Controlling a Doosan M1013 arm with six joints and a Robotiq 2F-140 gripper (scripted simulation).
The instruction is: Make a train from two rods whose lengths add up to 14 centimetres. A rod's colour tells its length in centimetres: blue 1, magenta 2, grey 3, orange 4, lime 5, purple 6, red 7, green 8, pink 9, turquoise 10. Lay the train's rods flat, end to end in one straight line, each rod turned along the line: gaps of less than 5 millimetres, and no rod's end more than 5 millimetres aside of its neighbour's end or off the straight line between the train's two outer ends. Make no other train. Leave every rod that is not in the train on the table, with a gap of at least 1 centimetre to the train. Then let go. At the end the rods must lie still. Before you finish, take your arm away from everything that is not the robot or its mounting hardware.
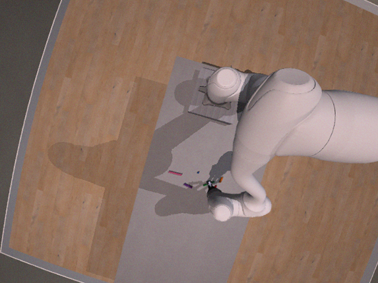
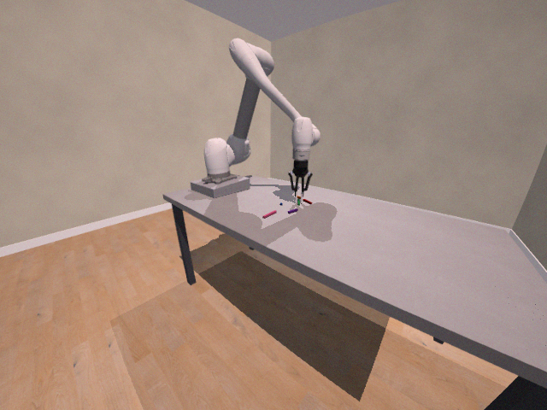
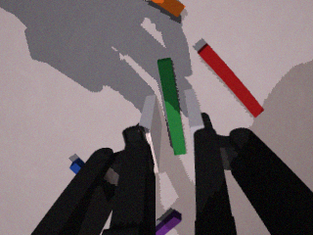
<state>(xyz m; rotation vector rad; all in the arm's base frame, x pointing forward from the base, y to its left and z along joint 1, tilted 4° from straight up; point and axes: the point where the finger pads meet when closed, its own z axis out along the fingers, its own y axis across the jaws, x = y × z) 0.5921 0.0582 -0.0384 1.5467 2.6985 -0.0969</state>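
Now: the green rod 30 mm below my hand. Also, from my hand: orange rod 40 mm behind, 80 mm to the left, 30 mm below; red rod 40 mm ahead, 40 mm to the left, 30 mm below; small blue rod 60 mm behind, 90 mm to the right, 30 mm below.
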